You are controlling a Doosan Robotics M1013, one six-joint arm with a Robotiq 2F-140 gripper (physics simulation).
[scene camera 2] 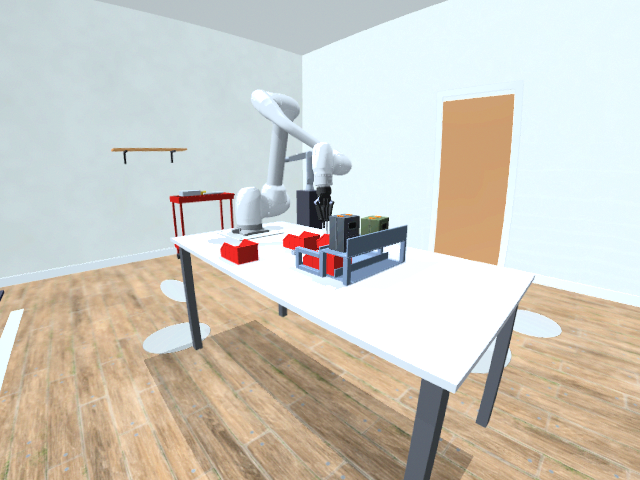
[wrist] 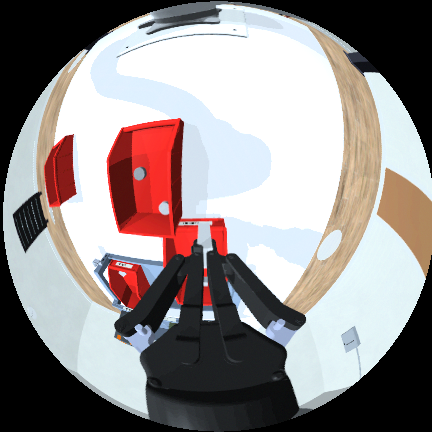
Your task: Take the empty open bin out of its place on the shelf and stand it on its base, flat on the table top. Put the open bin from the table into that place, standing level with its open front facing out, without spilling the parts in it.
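Frame: origin at the arm's base, x ahead, y left, z up, level; centimetres.
Seen in the pictures: gripper, between the fingertips: [wrist: 203, 230]; arm's base, origin of its link: [scene camera 2: 250, 231].
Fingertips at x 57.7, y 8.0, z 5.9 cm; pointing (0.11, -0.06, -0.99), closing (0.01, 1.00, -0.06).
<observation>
Offsets run from my fingertips to a thing's top centre. "spot": to the spot under its first point. Level surfaces: height alone.
My gripper [scene camera 2: 325, 227] [wrist: 203, 230] is shut and empty, its fingertips over the back end of a red open bin @(spot: dx +5.2, dy -6.6, dz -0.9 cm) [scene camera 2: 323, 240] [wrist: 173, 247]. That bin juts out of the right part of the shelf [scene camera 2: 377, 240] [wrist: 150, 262] and holds small light parts; the fingers hide much of it, and its tilt is unclear. Another red open bin @(spot: dx -1.5, dy -14.3, dz -0.8 cm) [scene camera 2: 301, 240] [wrist: 145, 150], with two round grey parts inside, is on the table beside it, corners close together. A red bin @(spot: dx +20.8, dy -27.7, dz -3.0 cm) [scene camera 2: 313, 261] [wrist: 135, 275] sits in the shelf's left place. An empty-looking red bin @(spot: dx -5.5, dy -44.7, dz -1.4 cm) [scene camera 2: 239, 252] [wrist: 62, 172] stands farther left on the table.
A dark box @(dx +32.5, dy -23.5, dz +15.7 cm) [scene camera 2: 338, 231] and a green box @(dx +33.2, dy -5.8, dz +13.2 cm) [scene camera 2: 373, 225] stand at the shelf's top, behind the bins as the wrist view shows them. The white table @(dz -6.7 cm) [scene camera 2: 429, 294] [wrist: 280, 90] carries everything. The robot base [scene camera 2: 250, 227] stands at its far end.
</observation>
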